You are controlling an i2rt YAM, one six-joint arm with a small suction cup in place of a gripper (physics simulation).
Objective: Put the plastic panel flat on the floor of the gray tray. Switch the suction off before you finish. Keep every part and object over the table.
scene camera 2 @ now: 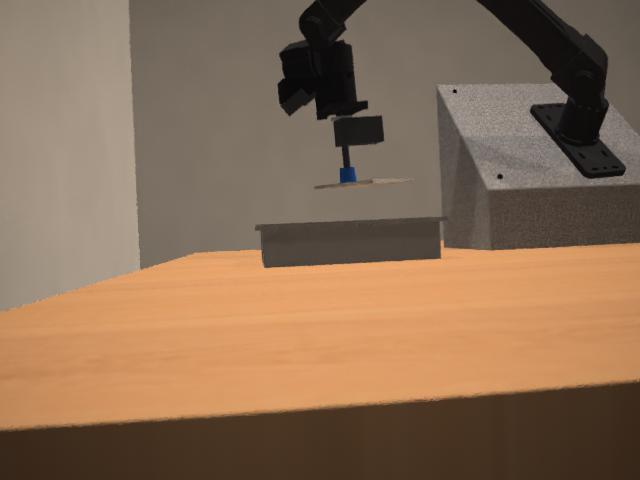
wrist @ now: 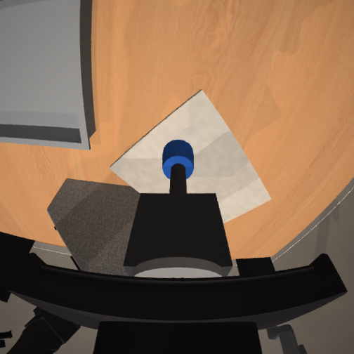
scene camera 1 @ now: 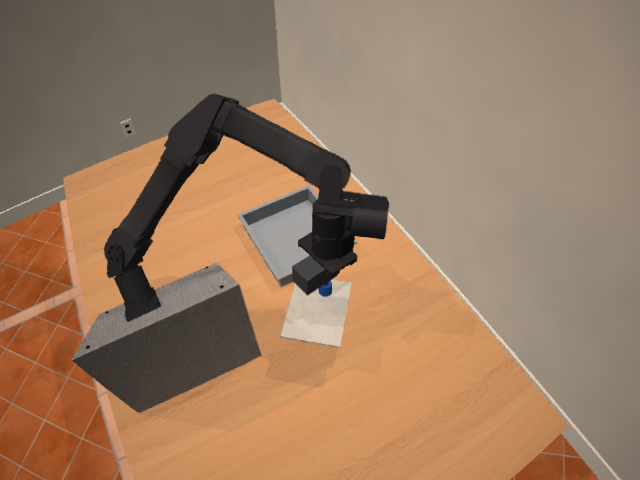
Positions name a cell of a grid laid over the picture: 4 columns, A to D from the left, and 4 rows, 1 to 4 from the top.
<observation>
gray tray: scene camera 2 C3; wrist A1; scene camera 1 B2
</observation>
